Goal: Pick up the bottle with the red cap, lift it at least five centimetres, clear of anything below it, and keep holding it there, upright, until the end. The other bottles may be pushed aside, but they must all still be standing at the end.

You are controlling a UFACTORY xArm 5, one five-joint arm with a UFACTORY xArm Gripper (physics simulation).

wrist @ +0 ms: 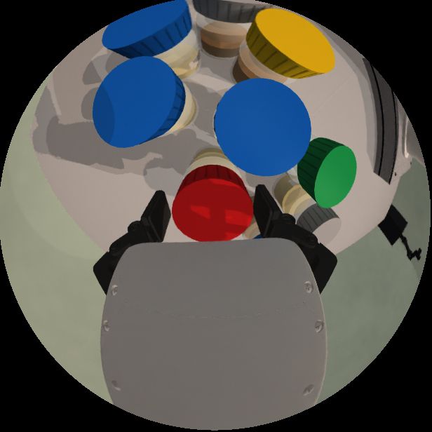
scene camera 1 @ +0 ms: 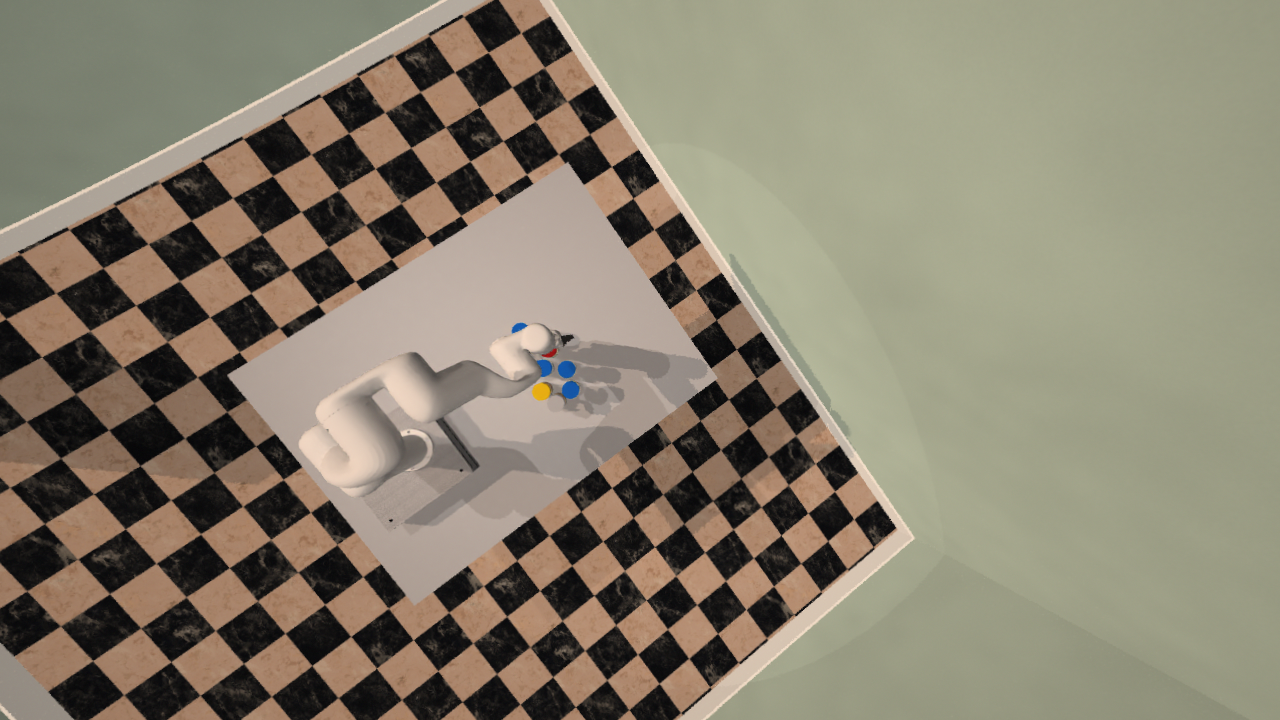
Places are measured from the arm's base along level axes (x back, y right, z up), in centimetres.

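Where they show: arm's base, origin of its link: point(scene camera 1: 412, 449).
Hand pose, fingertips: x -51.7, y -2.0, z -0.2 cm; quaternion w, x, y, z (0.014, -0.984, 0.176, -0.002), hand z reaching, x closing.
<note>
Things, the pixels of their top centre, and the offset from my fingertips.
- blue-capped bottle, centre of its top: point(scene camera 1: 542, 368) dx +5.4, dy +5.0, dz +3.9 cm
- yellow-capped bottle, centre of its top: point(scene camera 1: 541, 391) dx +10.1, dy +10.7, dz +3.9 cm
- partly hidden blue cap, centre of its top: point(scene camera 1: 520, 331) dx +4.0, dy -8.1, dz +3.9 cm
The bottle with the red cap point(scene camera 1: 549, 352) point(wrist: 212, 205) stands upright; in the scene view the wrist covers most of it. My gripper point(wrist: 210, 199) is open, and the red cap shows between its two fingers in the wrist view, nearer the right finger. Whether the fingertips are level with the cap or above it is hard to tell. A blue-capped bottle point(scene camera 1: 545, 368) point(wrist: 263, 127) stands close beside the red one. The lower body of the red-capped bottle is largely hidden under its cap.
Blue-capped bottles point(scene camera 1: 566, 368) point(wrist: 139, 102), a yellow-capped bottle point(scene camera 1: 541, 391) point(wrist: 292, 42) and a green-capped one point(wrist: 330, 172) stand near. A grey-capped bottle point(wrist: 320, 223) and a partly hidden blue cap point(scene camera 1: 520, 329) are by the right finger's side. A dark bar point(scene camera 1: 458, 444) lies near the arm's base.
</note>
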